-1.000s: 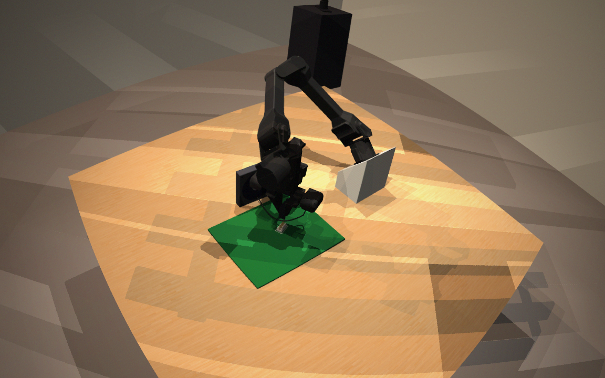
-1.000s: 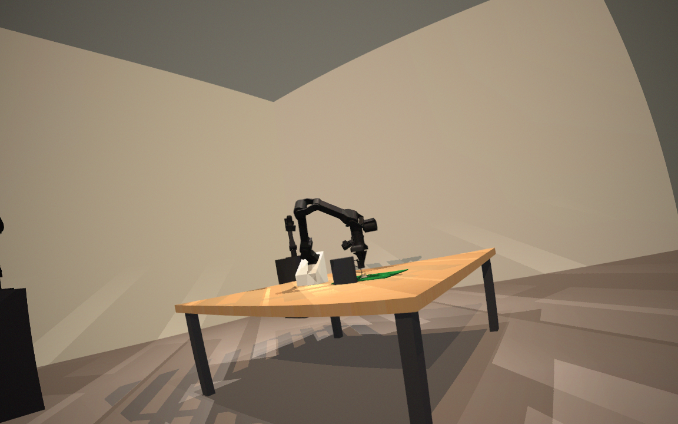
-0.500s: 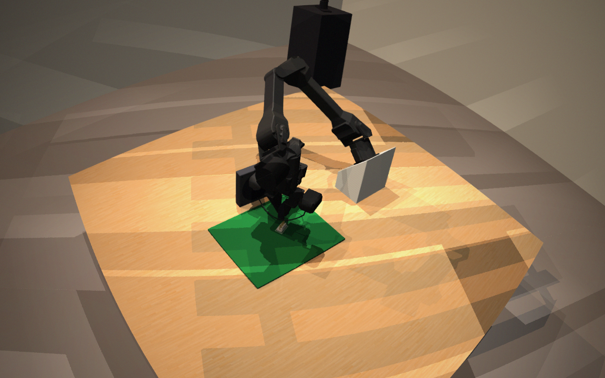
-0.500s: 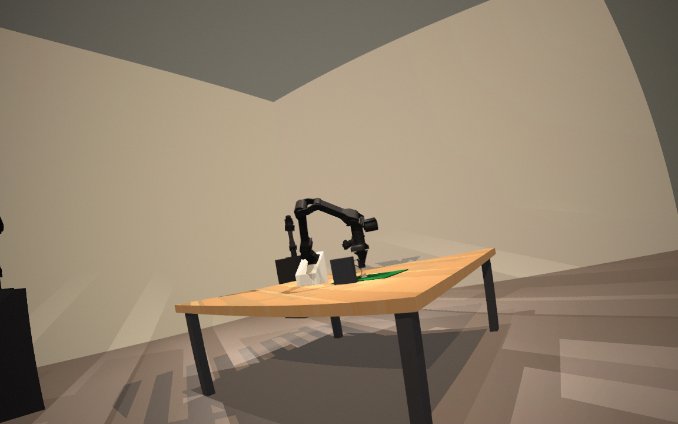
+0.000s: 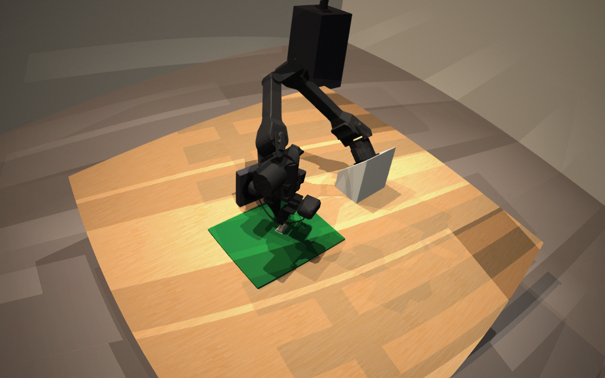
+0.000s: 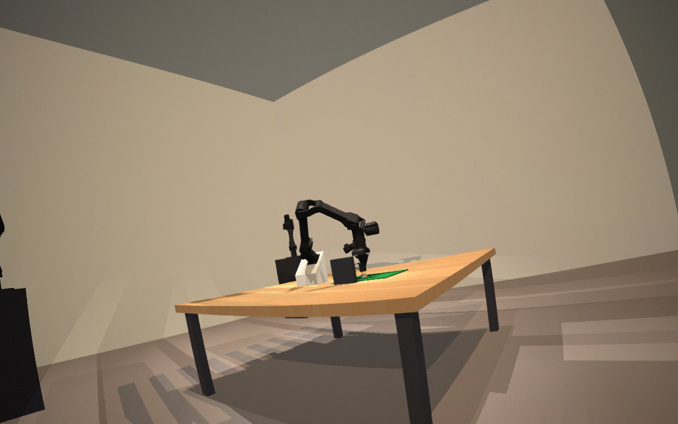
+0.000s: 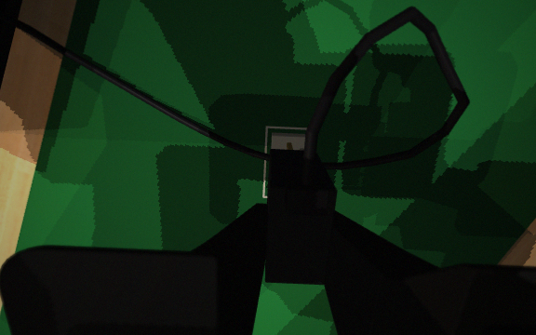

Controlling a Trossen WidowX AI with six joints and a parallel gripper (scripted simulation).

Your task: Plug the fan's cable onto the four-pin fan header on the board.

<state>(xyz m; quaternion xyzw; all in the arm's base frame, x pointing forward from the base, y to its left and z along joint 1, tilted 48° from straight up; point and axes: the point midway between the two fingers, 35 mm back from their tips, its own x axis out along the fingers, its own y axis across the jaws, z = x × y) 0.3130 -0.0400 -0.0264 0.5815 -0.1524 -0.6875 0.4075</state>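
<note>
My gripper tip is now 10 mm past the white four-pin header and 50 mm above it. From my gripper tip the other things lie so: black fan plug (10 mm behind, 10 mm above); then black fan (20 mm behind, 140 mm to the right, 10 mm above); then green board (20 mm ahead, 10 mm to the left, 60 mm below).
</note>
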